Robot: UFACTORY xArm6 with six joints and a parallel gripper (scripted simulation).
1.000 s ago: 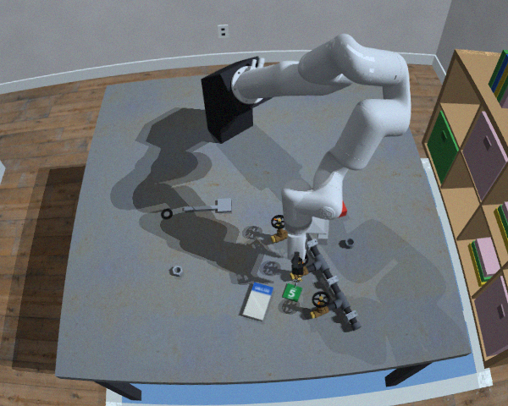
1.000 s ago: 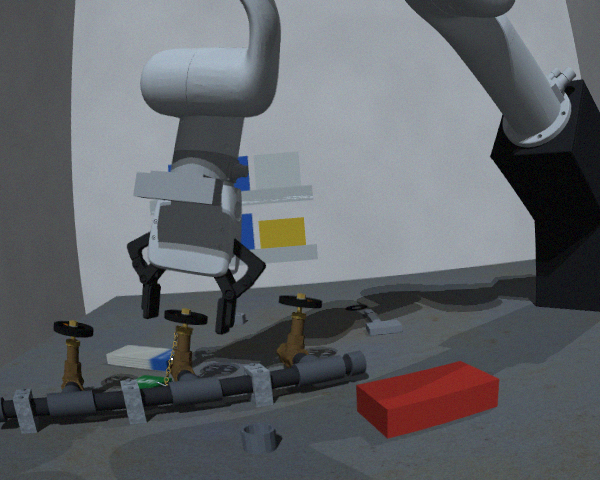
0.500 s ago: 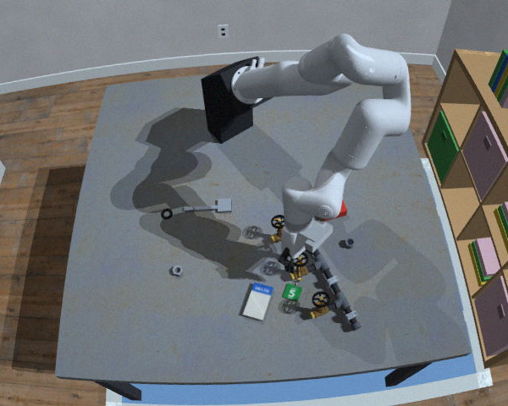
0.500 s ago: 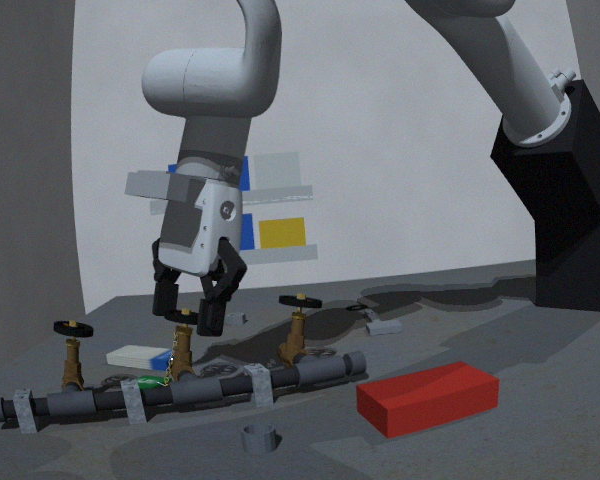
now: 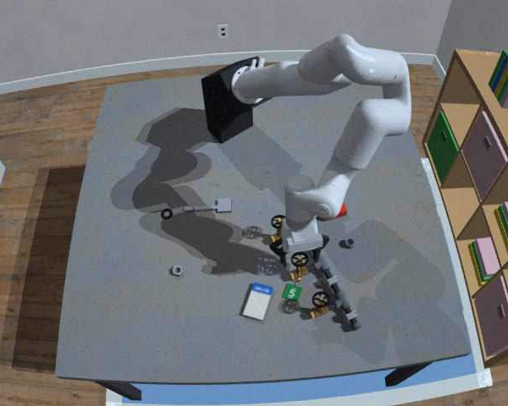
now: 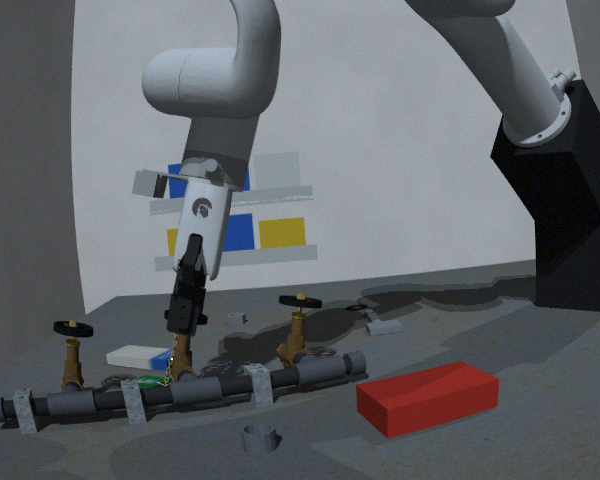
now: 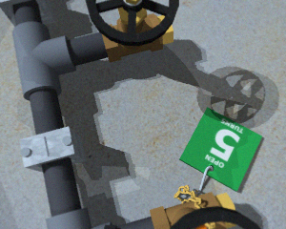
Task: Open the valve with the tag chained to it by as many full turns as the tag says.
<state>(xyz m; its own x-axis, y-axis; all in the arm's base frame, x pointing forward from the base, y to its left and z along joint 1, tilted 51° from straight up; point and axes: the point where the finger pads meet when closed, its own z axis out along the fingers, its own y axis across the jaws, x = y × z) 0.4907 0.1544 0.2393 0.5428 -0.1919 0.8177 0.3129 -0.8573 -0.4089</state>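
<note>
Right now the green tag is 9 cm below my hand and 6 cm ahead of it. Round my hand: notepad 13 cm ahead, 9 cm to the right, 8 cm below; grey flat tool 32 cm to the right, 16 cm behind, 8 cm below; red block 27 cm behind, 7 cm below, 5 cm to the left.
</note>
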